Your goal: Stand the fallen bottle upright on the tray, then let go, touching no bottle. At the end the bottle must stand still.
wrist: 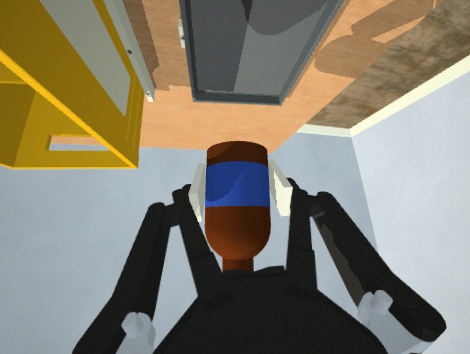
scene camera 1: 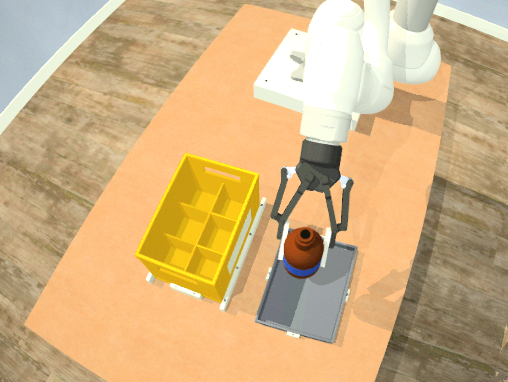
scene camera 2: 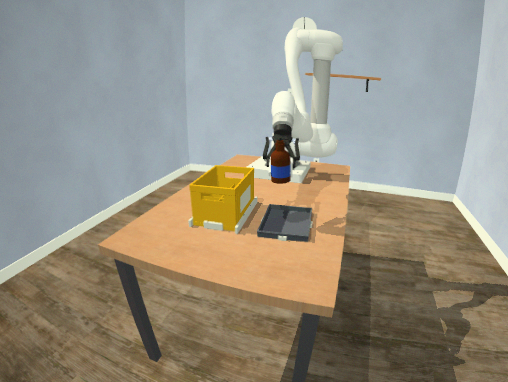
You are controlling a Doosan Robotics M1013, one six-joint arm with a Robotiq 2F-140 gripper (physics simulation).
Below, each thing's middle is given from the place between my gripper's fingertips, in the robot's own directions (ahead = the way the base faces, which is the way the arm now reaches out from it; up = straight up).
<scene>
Now: hand 50 mm below the brown bottle (scene camera 1: 303,248).
</scene>
